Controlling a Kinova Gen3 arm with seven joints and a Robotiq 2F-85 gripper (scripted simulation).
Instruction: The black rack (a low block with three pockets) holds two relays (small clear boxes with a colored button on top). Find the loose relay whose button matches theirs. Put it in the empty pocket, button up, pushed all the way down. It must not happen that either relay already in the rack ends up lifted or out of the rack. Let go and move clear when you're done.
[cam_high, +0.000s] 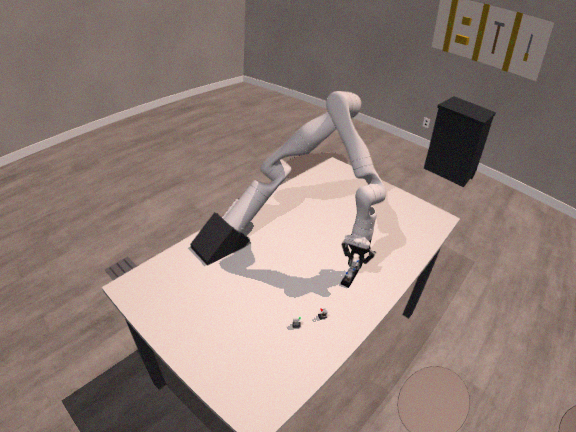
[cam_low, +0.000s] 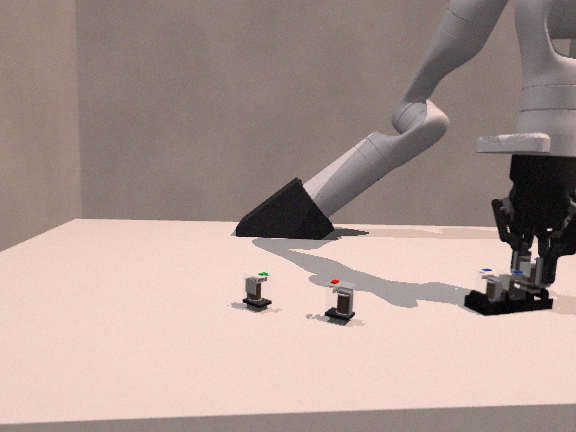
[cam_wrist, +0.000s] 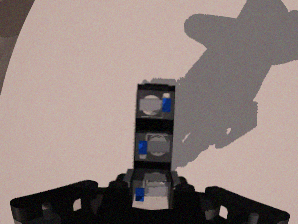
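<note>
Now: hand 40 mm above the black rack, 30 mm to the left of it and 10 mm short of it.
</note>
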